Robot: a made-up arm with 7 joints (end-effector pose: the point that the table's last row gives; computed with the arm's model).
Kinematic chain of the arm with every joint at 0, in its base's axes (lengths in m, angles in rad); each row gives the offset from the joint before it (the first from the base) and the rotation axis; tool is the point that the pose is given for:
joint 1: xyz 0 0 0.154 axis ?
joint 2: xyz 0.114 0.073 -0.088 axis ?
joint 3: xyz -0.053 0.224 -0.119 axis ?
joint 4: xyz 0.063 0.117 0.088 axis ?
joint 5: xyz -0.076 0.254 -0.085 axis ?
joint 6: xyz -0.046 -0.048 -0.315 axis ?
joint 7: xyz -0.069 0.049 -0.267 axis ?
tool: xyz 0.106 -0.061 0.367
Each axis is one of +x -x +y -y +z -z.
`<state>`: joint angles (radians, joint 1 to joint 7).
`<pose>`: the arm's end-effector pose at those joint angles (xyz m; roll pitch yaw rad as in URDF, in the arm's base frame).
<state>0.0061 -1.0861 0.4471 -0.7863 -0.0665 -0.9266 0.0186</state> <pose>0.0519 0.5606 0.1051 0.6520 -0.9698 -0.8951</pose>
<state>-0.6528 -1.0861 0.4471 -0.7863 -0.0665 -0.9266 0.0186</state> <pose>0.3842 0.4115 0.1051 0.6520 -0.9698 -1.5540</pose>
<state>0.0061 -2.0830 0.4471 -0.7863 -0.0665 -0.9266 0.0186</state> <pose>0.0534 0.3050 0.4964 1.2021 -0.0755 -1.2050</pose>
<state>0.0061 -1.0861 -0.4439 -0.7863 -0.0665 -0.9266 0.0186</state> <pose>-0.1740 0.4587 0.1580 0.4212 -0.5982 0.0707</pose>
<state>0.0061 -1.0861 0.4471 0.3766 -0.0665 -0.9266 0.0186</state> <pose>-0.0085 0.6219 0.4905 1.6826 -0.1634 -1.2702</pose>
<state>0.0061 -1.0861 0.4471 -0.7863 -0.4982 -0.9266 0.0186</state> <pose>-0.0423 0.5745 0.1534 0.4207 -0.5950 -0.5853</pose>
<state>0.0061 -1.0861 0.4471 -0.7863 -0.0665 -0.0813 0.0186</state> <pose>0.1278 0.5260 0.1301 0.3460 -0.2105 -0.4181</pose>
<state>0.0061 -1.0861 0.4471 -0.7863 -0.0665 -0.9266 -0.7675</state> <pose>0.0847 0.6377 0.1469 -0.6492 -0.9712 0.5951</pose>
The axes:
joint 1: +z
joint 2: -x
joint 3: -y
joint 4: +x
joint 5: -y
joint 6: +y
joint 7: -z

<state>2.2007 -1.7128 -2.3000 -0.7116 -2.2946 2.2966 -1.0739</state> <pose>-0.0604 0.3123 0.7441 -2.1590 -1.2183 0.2673</pose>
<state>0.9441 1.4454 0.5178 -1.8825 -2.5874 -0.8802 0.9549</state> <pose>0.1284 0.0179 -0.4978 1.3581 -0.4014 3.1414</pose>
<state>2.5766 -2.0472 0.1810 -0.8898 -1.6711 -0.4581 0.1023</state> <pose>0.0926 -0.1212 0.5684 1.4956 0.5241 -2.6609</pose>
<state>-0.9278 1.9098 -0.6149 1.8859 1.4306 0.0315 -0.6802</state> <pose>0.2885 -0.3422 -0.2961 -1.6064 -0.9243 0.0898</pose>
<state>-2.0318 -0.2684 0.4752 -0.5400 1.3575 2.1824 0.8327</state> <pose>0.2525 -0.5540 0.1487 -0.4080 0.0716 3.1218</pose>
